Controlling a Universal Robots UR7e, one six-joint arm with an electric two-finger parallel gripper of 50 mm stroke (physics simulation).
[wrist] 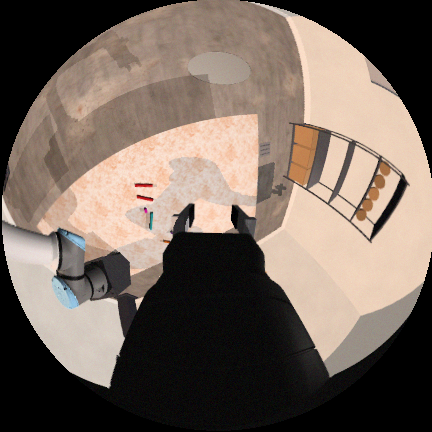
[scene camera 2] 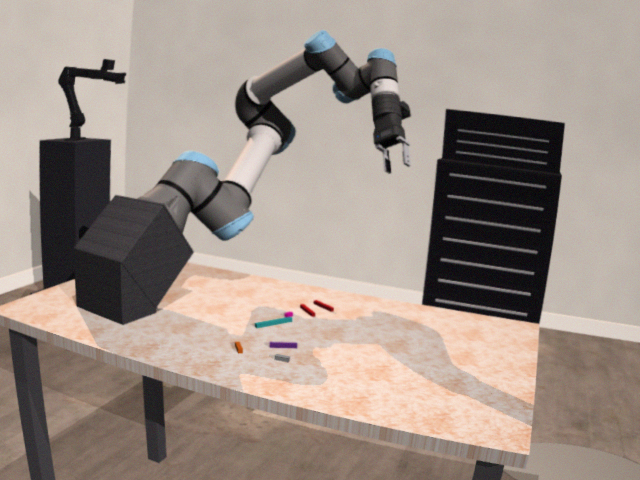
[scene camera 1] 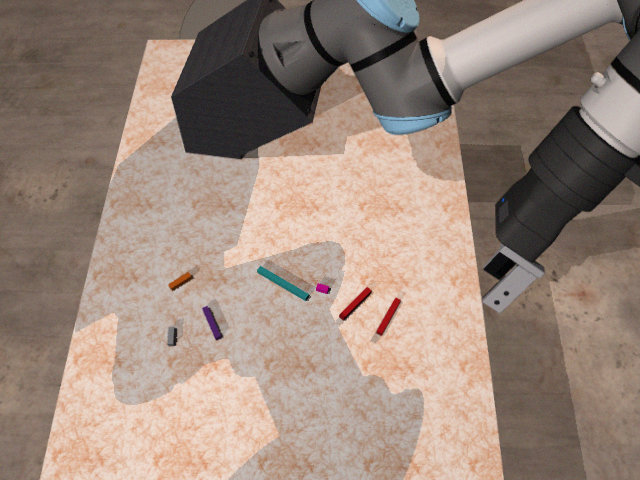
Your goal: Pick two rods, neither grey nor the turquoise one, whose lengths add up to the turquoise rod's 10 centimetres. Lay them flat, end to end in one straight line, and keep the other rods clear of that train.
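Pixels of known places: gripper, fingertip midpoint: (wrist: 212, 211) (scene camera 2: 397, 168) (scene camera 1: 491, 288); arm's base, link origin: (wrist: 93, 280) (scene camera 2: 154, 223) (scene camera 1: 289, 54).
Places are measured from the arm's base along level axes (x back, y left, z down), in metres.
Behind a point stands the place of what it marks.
The turquoise rod (scene camera 1: 283, 283) @(z 0.186, x -0.354, y 0.005 m) (scene camera 2: 273, 322) @(z 0.189, x -0.353, y -0.004 m) (wrist: 151, 220) @(z 0.187, x -0.356, y 0.008 m) lies flat mid-table, with the short magenta rod (scene camera 1: 323, 288) @(z 0.187, x -0.361, y 0.072 m) (scene camera 2: 288, 314) @(z 0.189, x -0.360, y 0.064 m) (wrist: 145, 210) @(z 0.187, x -0.359, y 0.071 m) near one end. Two red rods lie apart beyond it: one red rod (scene camera 1: 355, 303) @(z 0.186, x -0.387, y 0.126 m) (scene camera 2: 307, 310) @(z 0.189, x -0.388, y 0.118 m) (wrist: 145, 198) @(z 0.187, x -0.388, y 0.124 m) nearer the magenta, the other red rod (scene camera 1: 388, 316) @(z 0.187, x -0.409, y 0.180 m) (scene camera 2: 323, 305) @(z 0.189, x -0.408, y 0.175 m) (wrist: 144, 185) @(z 0.187, x -0.410, y 0.178 m) farther. The purple rod (scene camera 1: 212, 322) @(z 0.187, x -0.430, y -0.106 m) (scene camera 2: 283, 345) @(z 0.190, x -0.431, y -0.113 m), orange rod (scene camera 1: 180, 281) @(z 0.187, x -0.356, y -0.170 m) (scene camera 2: 238, 347) @(z 0.187, x -0.359, y -0.182 m) (wrist: 166, 241) @(z 0.188, x -0.353, y -0.169 m) and short grey rod (scene camera 1: 172, 335) @(z 0.187, x -0.456, y -0.168 m) (scene camera 2: 282, 357) @(z 0.188, x -0.458, y -0.175 m) lie on the other side. My gripper (scene camera 2: 397, 166) @(z -0.174, x -0.550, y 0.248 m) (wrist: 212, 211) @(z -0.174, x -0.550, y 0.248 m) is open and empty, high above the table; a finger mostly hides purple in the wrist view.
The table (scene camera 1: 413, 217) @(z 0.197, x -0.203, y 0.231 m) (scene camera 2: 413, 403) @(z 0.197, x -0.748, y -0.227 m) (wrist: 230, 135) @(z 0.197, x -0.808, y 0.262 m) carries the arm's dark base block (scene camera 1: 222, 103) @(z 0.048, x -0.076, y -0.115 m) (scene camera 2: 124, 263) @(z 0.051, x -0.065, y -0.198 m) (wrist: 115, 272) @(z 0.049, x -0.082, y -0.069 m) at one end. A black cabinet (scene camera 2: 491, 222) and a pedestal (scene camera 2: 74, 206) with a small arm stand behind the table. A shelf rack (wrist: 343, 170) stands by the wall.
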